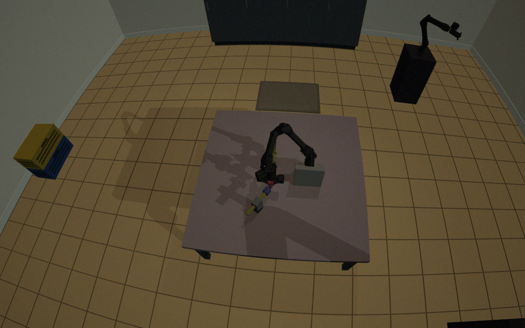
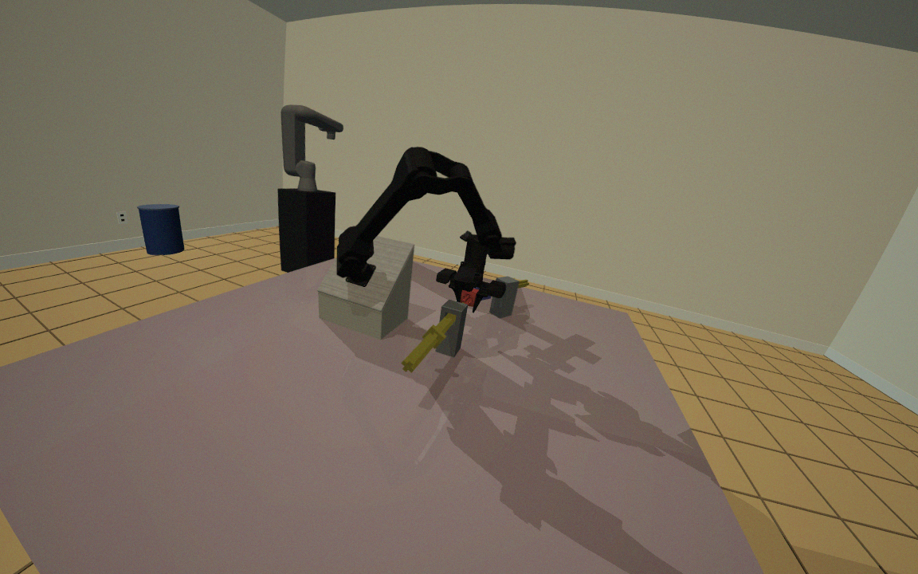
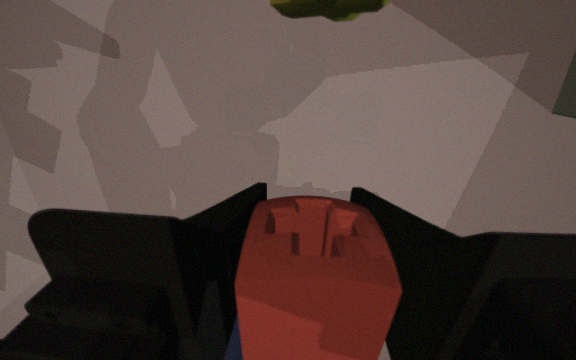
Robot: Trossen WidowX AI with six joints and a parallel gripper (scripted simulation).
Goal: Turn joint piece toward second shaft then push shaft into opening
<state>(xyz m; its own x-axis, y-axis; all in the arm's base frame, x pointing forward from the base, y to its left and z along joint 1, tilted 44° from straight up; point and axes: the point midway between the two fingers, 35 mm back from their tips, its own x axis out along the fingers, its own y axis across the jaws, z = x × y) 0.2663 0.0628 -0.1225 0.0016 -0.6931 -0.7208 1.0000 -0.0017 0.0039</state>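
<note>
Right now my gripper tip is 2 cm to the right of the red joint piece and 4 cm below it.
</note>
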